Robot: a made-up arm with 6 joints.
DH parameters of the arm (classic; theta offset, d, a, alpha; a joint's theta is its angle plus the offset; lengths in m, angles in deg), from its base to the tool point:
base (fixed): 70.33 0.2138 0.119 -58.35
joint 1: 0 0.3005 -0.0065 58.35
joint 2: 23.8 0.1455 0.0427 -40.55
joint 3: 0 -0.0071 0.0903 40.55
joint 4: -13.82 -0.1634 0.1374 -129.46
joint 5: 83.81 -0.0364 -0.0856 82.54
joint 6: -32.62 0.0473 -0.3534 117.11
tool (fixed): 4.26 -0.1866 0 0
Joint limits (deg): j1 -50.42..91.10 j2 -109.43..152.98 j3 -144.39..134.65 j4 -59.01..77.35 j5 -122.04..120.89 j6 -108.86..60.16
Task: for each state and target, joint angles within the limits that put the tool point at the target. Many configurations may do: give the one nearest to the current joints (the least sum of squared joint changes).
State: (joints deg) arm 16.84 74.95 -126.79 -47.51 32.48 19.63
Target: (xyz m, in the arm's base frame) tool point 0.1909 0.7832 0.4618
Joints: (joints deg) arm 26.82 65.58 -121.65 -31.39 52.43 22.10
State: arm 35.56 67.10 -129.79 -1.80 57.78 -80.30
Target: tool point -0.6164 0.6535 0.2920
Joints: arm 54.28 74.62 -118.15 -0.24 51.64 -53.87
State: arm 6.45 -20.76 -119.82 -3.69 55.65 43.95
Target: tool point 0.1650 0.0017 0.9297
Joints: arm 20.44 -12.04 -123.09 -15.23 32.75 53.50
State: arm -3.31 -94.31 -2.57 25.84 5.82 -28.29
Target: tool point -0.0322 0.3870 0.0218
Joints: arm 1.59 -103.36 9.00 39.81 31.13 -62.53
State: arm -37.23 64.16 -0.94 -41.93 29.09 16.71
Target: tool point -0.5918 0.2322 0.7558
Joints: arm -30.11 51.26 -12.89 -36.54 -23.61 59.64
